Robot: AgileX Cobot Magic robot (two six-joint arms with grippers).
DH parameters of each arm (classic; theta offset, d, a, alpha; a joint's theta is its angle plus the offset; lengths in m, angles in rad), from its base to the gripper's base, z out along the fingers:
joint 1: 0 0.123 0 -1.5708
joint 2: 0.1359 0 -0.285 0
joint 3: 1.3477 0 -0.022 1.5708
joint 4: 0 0.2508 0 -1.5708
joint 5: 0 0 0.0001 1.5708
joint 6: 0 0.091 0 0
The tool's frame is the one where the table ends.
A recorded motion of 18 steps. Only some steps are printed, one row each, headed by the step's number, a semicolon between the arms.
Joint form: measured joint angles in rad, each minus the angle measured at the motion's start. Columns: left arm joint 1, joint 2, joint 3, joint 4, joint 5, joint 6; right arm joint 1, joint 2, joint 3, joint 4, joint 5, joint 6.
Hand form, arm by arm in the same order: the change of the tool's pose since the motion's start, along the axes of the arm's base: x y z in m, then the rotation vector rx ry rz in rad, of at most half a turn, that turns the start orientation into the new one. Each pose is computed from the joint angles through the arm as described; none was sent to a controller.
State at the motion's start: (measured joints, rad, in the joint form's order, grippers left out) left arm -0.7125 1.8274 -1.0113 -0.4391 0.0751 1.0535; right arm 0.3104 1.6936 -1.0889 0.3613 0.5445 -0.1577
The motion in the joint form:
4: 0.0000 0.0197 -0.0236 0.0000 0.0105 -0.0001; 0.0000 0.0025 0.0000 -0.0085 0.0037 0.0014
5: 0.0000 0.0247 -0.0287 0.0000 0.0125 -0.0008; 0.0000 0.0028 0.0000 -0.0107 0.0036 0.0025
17: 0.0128 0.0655 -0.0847 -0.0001 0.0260 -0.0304; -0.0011 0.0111 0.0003 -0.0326 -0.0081 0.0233
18: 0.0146 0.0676 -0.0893 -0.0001 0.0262 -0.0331; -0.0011 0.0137 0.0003 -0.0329 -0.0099 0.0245
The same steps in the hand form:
4: 0.0038 -0.0038 -0.0018 0.0014 0.0062 -0.0033; 0.0000 -0.0003 -0.0011 -0.0077 0.0041 0.0042
5: 0.0047 -0.0047 -0.0024 0.0017 0.0082 -0.0034; 0.0000 -0.0004 -0.0013 -0.0091 0.0040 0.0043
17: 0.0174 -0.0097 -0.0040 -0.0182 0.0227 0.0263; 0.0019 -0.0015 -0.0041 -0.0195 0.0020 -0.0069
18: 0.0187 -0.0099 -0.0037 -0.0211 0.0222 0.0300; 0.0023 -0.0015 -0.0049 -0.0198 0.0031 -0.0083

